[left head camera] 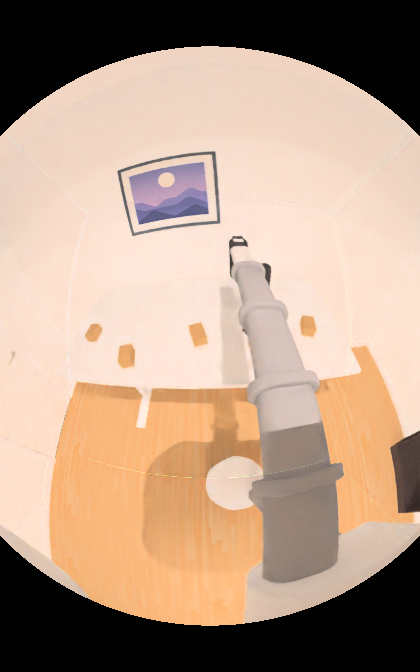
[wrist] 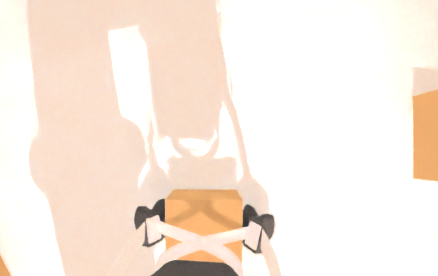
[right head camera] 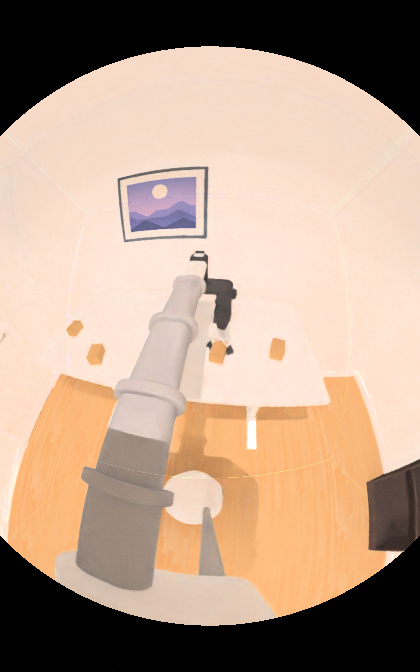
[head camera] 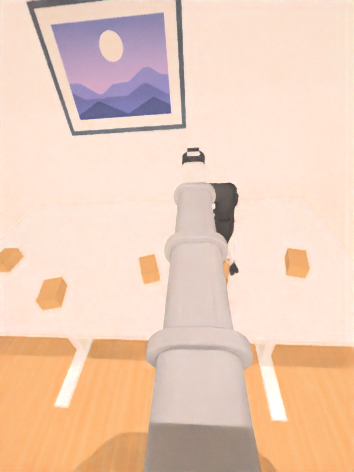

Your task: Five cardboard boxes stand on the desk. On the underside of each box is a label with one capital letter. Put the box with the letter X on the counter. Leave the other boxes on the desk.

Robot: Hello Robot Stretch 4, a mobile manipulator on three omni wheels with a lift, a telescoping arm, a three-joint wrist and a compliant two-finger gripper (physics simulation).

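Places are measured from the robot's base along level axes (x ahead, y left, z up), in metres.
Pixels of known places: gripper, fingertip midpoint: (wrist: 205,217).
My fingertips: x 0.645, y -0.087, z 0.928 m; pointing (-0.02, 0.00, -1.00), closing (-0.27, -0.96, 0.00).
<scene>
Behind a point stands the place of what it marks.
My gripper (right head camera: 220,347) (wrist: 205,217) @[x 0.645, y -0.087, z 0.928 m] is shut on a cardboard box (head camera: 226,270) @[x 0.609, y -0.102, z 0.974 m] (right head camera: 217,352) (wrist: 203,212) @[x 0.660, y -0.090, z 0.975 m], its dark pads against both sides. The box is at desk height; its underside is hidden. Four other boxes stand on the white desk (head camera: 100,320) @[x 0.455, y 0.297, z 0.923 m] (left head camera: 165,370) (right head camera: 260,385): a far-left box (head camera: 10,259) @[x 0.693, y 0.740, z 0.960 m] (left head camera: 93,332) (right head camera: 75,328), a front-left box (head camera: 52,293) @[x 0.518, y 0.465, z 0.973 m] (left head camera: 126,356) (right head camera: 96,354), a middle box (head camera: 149,269) @[x 0.619, y 0.161, z 0.973 m] (left head camera: 198,334) and a right box (head camera: 297,263) @[x 0.639, y -0.341, z 0.973 m] (left head camera: 308,326) (right head camera: 277,349) (wrist: 426,135) @[x 0.674, y -0.325, z 0.942 m]. No letters show. I cannot identify the counter.
A dark brown piece of furniture (left head camera: 407,472) (right head camera: 395,510) shows at the right edge of both side head views. A white disc (left head camera: 232,482) (right head camera: 194,497) lies on the wooden floor. A framed picture (head camera: 115,75) @[x 1.191, y 0.308, z 1.509 m] hangs on the wall behind the desk.
</scene>
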